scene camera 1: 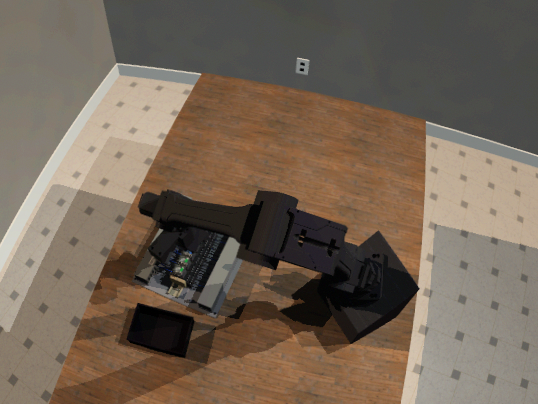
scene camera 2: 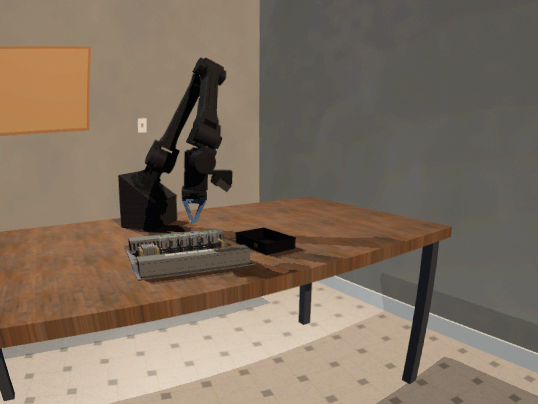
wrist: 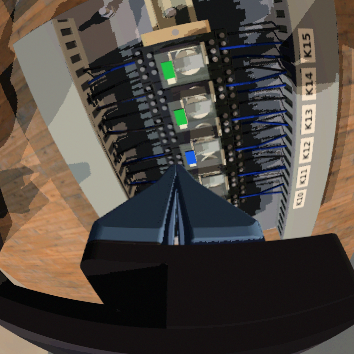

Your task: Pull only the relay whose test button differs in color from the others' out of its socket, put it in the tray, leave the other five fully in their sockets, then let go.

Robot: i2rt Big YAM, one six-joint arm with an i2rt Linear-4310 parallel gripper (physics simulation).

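Places are measured from the arm's base along level axes (x ahead, y left, z up), in centimetres.
Where they show: gripper, fingertip midpoint: [scene camera 1: 191,250] [scene camera 2: 193,223] [wrist: 175,173]; arm's base, link origin: [scene camera 1: 366,276] [scene camera 2: 146,185].
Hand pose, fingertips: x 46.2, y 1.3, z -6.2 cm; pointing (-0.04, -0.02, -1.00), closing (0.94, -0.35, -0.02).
Each offset is from my fingertips to the top centre of the thing. "spot": to the spot under its first point. Level surfaces: height alone.
The relay with the blue test button {dx +1.4, dy -0.9, dz -2.5 cm} [wrist: 206,153] sits in the row of relays, third from the tan end block. Relays with green buttons {dx +2.2, dy +5.1, dz -2.5 cm} [wrist: 186,64] {dx +1.8, dy +2.1, dz -2.5 cm} [wrist: 196,110] stand beside it in their sockets; part of another relay {dx +1.1, dy -3.9, dz -2.5 cm} [wrist: 214,181] shows below it, and the rest are hidden behind the fingers. My gripper [wrist: 175,173] [scene camera 2: 194,221] is shut with nothing between its blue fingers. It hangs above the relay row, its tips near the blue-button relay in the wrist view. The black tray {spot: dx +3.0, dy +22.3, dz -9.1 cm} [scene camera 1: 160,331] [scene camera 2: 265,240] stands beside the relay panel, and no relay shows in it.
Grey wire ducts [wrist: 80,150] [scene camera 2: 193,261] run along both sides of the relay row, standing higher than the base plate. A tan end block {dx +2.4, dy +7.0, dz -5.4 cm} [wrist: 175,33] closes one end. Wires run between the sockets and ducts. The arm's base [scene camera 1: 372,300] [scene camera 2: 145,202] stands on the wooden table {dz -9.5 cm} [scene camera 1: 280,140].
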